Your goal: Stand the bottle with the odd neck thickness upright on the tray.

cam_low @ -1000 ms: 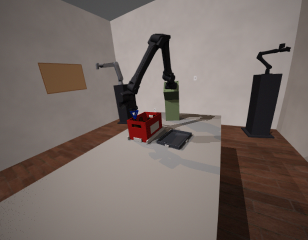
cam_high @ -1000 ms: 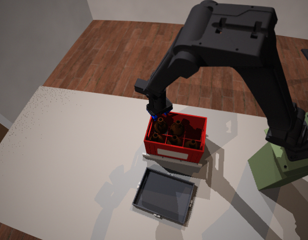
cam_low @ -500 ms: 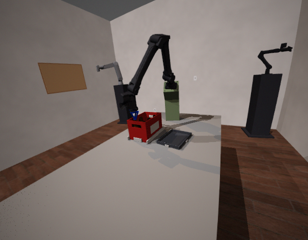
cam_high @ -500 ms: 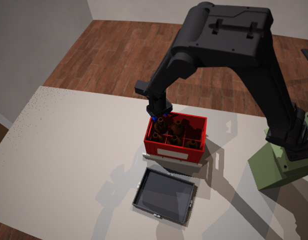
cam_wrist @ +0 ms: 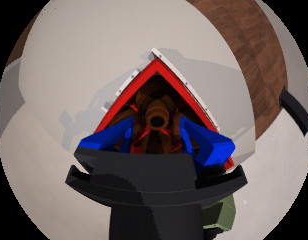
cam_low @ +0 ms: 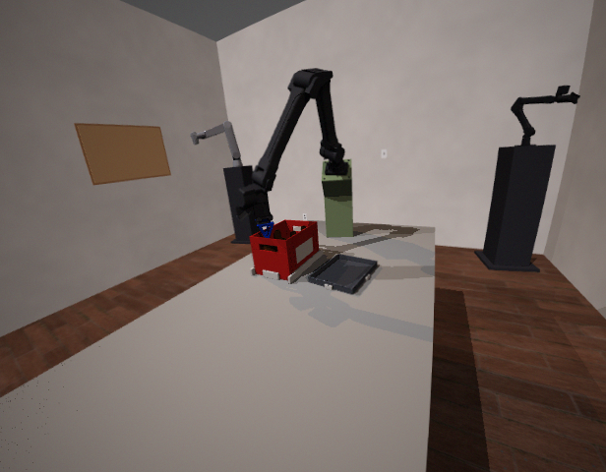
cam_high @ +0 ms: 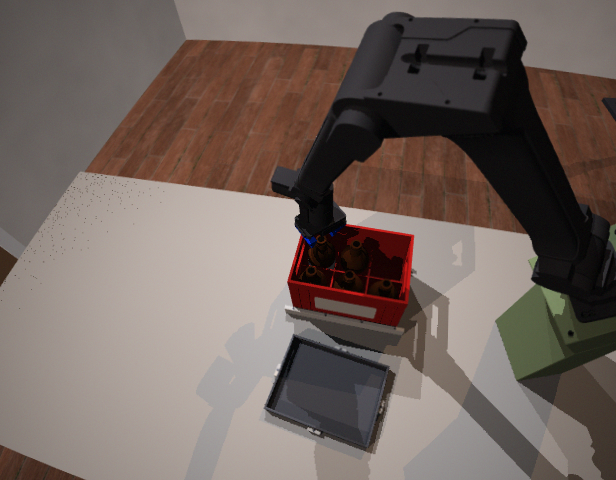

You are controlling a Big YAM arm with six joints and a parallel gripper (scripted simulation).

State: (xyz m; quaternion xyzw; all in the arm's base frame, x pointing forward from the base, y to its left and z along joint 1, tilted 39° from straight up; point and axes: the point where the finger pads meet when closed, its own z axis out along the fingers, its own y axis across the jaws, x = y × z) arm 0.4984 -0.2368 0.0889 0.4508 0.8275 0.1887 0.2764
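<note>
Right now the brown bottle is 20 mm ahead of my hand, 90 mm to the left of it and 80 mm below it. The rest, counted from my hand: dark grey tray (20 mm behind, 330 mm to the left, 160 mm below); then crate (80 mm behind, 60 mm to the left, 80 mm below).
</note>
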